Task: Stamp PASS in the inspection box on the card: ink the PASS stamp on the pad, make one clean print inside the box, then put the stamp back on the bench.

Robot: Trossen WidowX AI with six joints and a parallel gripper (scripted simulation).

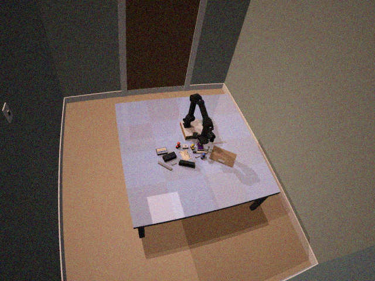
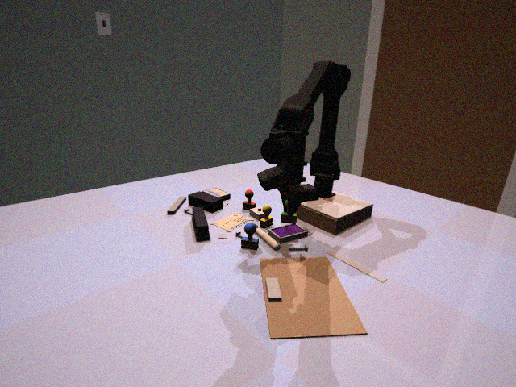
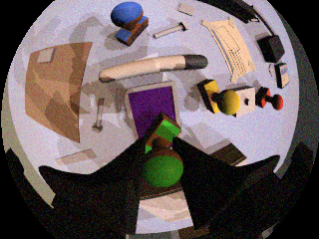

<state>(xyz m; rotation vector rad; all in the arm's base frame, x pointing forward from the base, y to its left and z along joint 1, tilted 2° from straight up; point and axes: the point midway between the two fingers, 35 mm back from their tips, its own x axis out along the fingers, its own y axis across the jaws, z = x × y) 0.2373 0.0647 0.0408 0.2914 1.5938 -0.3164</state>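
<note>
Now: the purple ink pad 6 cm below my gripper tip. From my gripper tip the other things lie so: green-knobbed stamp: right at my gripper tip; then yellow-knobbed stamp: 8 cm to the right, 4 cm below; then blue-knobbed stamp: 12 cm ahead, 4 cm below, 2 cm to the right.
</note>
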